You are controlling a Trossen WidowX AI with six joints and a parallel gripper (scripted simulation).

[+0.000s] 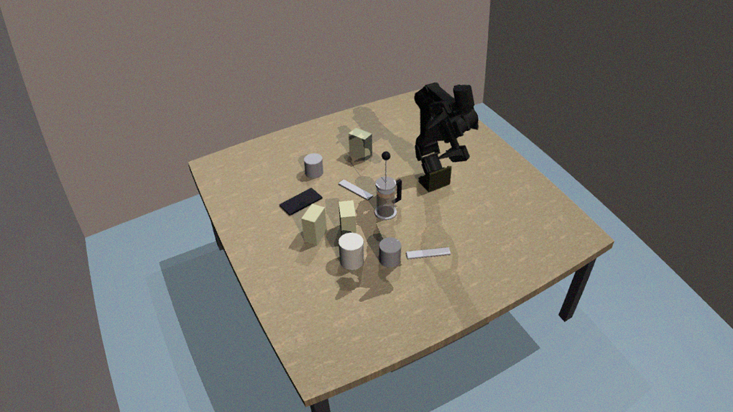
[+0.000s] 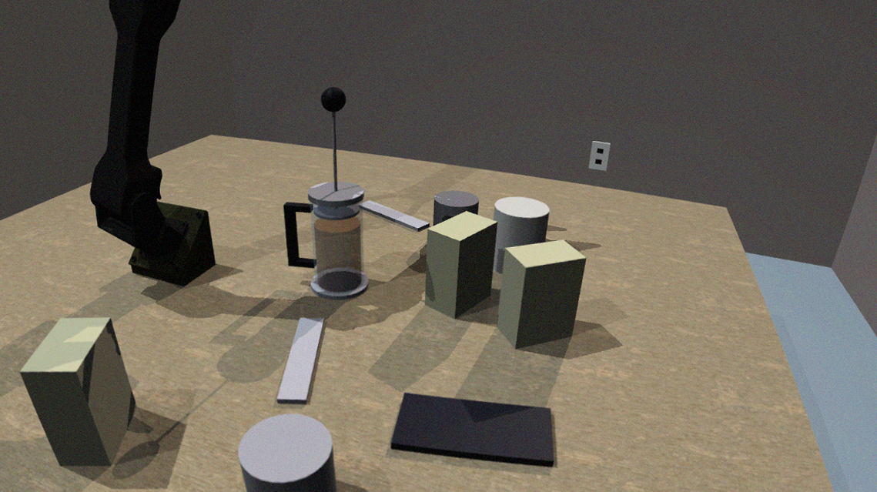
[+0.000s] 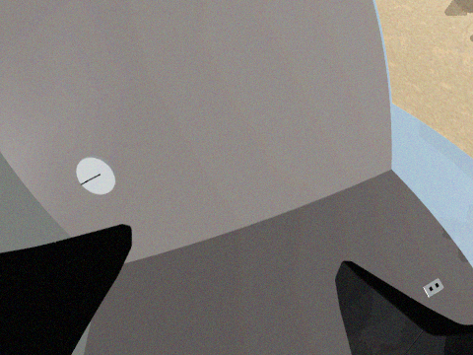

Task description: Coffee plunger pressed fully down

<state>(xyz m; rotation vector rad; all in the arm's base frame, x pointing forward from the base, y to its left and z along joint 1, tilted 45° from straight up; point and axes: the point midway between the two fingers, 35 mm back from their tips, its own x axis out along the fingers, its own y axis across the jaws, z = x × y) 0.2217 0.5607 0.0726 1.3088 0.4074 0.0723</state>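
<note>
Now: gripper tip 370 mm above the glass coffee press, 290 mm to the left of it and 30 mm past it. Round my gripper tip: black slab 490 mm to the right, 490 mm below, 240 mm ahead.
</note>
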